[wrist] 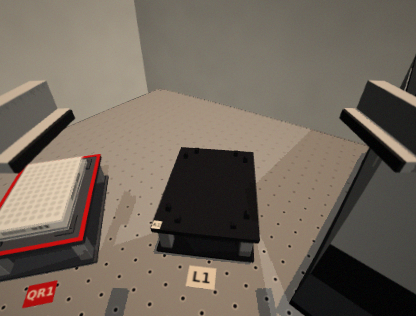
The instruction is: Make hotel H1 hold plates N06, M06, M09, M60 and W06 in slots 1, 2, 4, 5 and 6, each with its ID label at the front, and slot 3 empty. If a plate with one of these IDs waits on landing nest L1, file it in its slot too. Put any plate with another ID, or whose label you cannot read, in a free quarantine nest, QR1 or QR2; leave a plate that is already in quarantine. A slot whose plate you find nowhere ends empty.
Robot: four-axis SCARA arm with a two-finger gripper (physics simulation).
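The landing nest L1 (210,190) is a black raised platform in the middle of the wrist view, with small corner pegs and no plate on it. Its L1 label (201,277) lies on the table in front. A white well plate (42,195) sits on the red-edged quarantine nest QR1 (91,205) at the left; marks on its front side are too small to read. The QR1 label (40,294) is in front of that nest. My gripper (207,97) is open and empty, its fingers wide apart at the left and right edges. Hotel H1 and QR2 do not show.
A dark and grey machine housing (372,215) stands close at the right, beside L1. Pale walls (280,60) rise behind the perforated table (135,155). Two grey pieces (117,301) show at the bottom edge.
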